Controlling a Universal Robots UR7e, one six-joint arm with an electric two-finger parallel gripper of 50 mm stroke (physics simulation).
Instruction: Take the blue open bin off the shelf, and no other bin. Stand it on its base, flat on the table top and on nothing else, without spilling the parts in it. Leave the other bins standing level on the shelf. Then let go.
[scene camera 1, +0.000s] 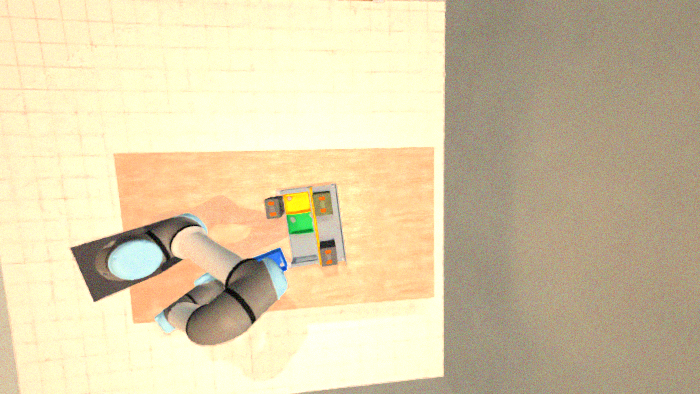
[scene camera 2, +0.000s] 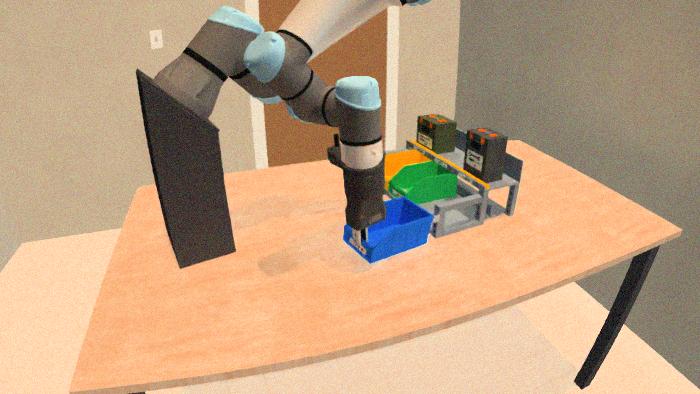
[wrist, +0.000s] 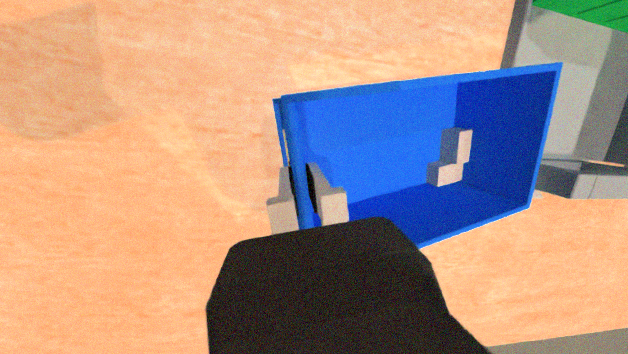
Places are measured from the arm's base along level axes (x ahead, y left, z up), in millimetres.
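Where they show: gripper, between the fingertips: (scene camera 2: 360, 241) (wrist: 299, 179); arm's base, origin of its link: (scene camera 2: 180, 99).
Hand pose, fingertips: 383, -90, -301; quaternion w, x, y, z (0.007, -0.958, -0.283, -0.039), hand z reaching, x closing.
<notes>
Each offset is from my fingertips to the top centre of the thing, as dx, dy, dz. "spot": to the spot under its first point. Level surfaces: height alone.
The blue open bin {+65, +48, +48} (scene camera 1: 275, 256) (scene camera 2: 402, 239) (wrist: 380, 130) is off the shelf, beside its near end. It looks upright and about level, its base at or very close to the table top {dz -45} (scene camera 2: 300, 310); I cannot tell whether it touches. Light grey parts {spot: +131, +56, -24} (wrist: 447, 170) lie inside it. My gripper (scene camera 2: 361, 239) (wrist: 299, 179) points down and is shut on the bin's low front wall, one finger inside and one outside. The green bin {+195, +301, +36} (scene camera 1: 301, 224) (scene camera 2: 427, 185) and yellow bin {+157, +393, +36} (scene camera 1: 297, 202) (scene camera 2: 404, 162) stand on the grey shelf (scene camera 1: 304, 245) (scene camera 2: 483, 206) and look level.
Two dark boxes with orange marks, one {+254, +424, +154} (scene camera 1: 323, 203) (scene camera 2: 436, 134) behind the yellow bin and one {+335, +207, +179} (scene camera 1: 328, 254) (scene camera 2: 485, 155) at the near end, stand on the shelf's upper level. Another dark box {+39, +343, +87} (scene camera 1: 273, 207) is left of the yellow bin. The shelf's end frame is close to the blue bin's back.
</notes>
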